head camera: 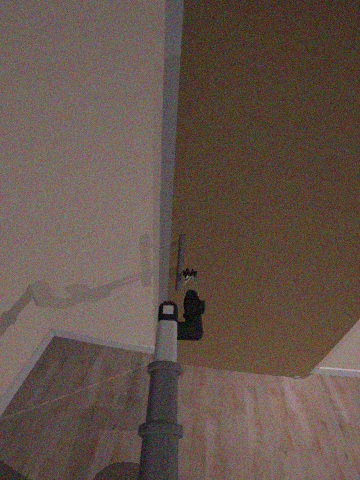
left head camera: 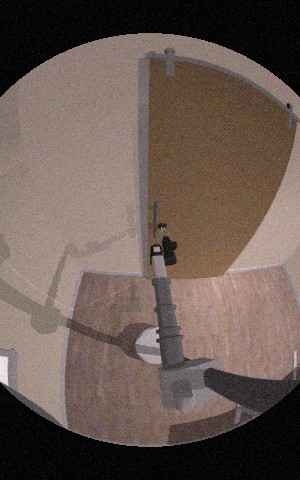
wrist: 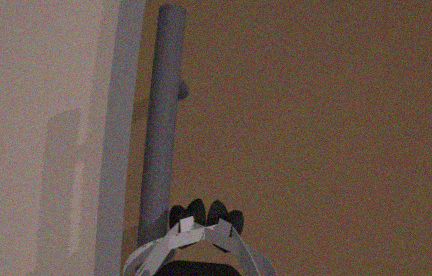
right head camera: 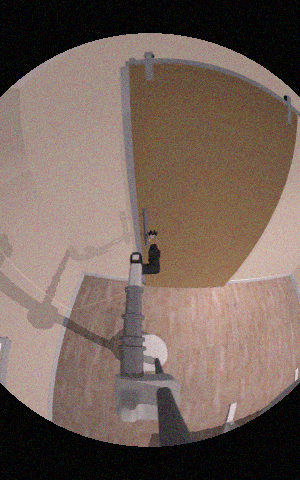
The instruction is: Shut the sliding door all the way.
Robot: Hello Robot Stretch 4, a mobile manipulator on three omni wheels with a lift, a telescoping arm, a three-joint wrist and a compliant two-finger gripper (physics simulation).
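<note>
The brown sliding door hangs with its left edge up against the grey frame post; no gap shows between them. Its grey vertical bar handle stands near that edge. My gripper is shut and holds nothing. Its fingertips are just right of the handle's lower part, very close to it or touching; the handle is outside the fingers. The handle's lower end is hidden behind the finger in the wrist view.
A pale wall runs left of the post, with the arm's shadow on it. The top rail carries the door's hangers. Wooden floor lies below. A white round object is beside the arm.
</note>
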